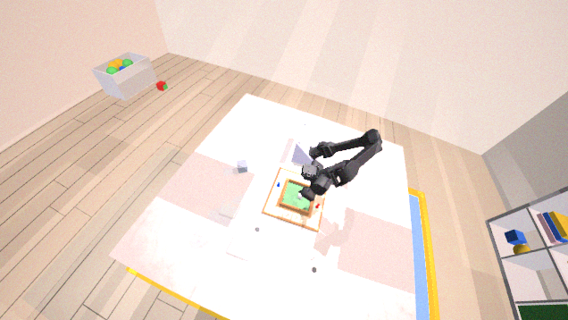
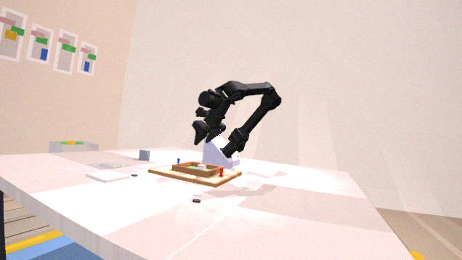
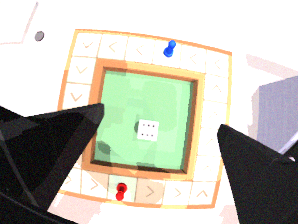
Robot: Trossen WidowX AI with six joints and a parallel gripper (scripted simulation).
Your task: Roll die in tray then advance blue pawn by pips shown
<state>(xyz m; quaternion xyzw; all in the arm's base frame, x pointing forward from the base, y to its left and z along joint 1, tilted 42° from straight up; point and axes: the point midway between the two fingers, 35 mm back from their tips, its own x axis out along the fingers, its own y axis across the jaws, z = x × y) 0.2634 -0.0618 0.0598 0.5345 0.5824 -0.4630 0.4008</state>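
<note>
My gripper tip is 12 cm above the green tray and 1 cm short of it.
</note>
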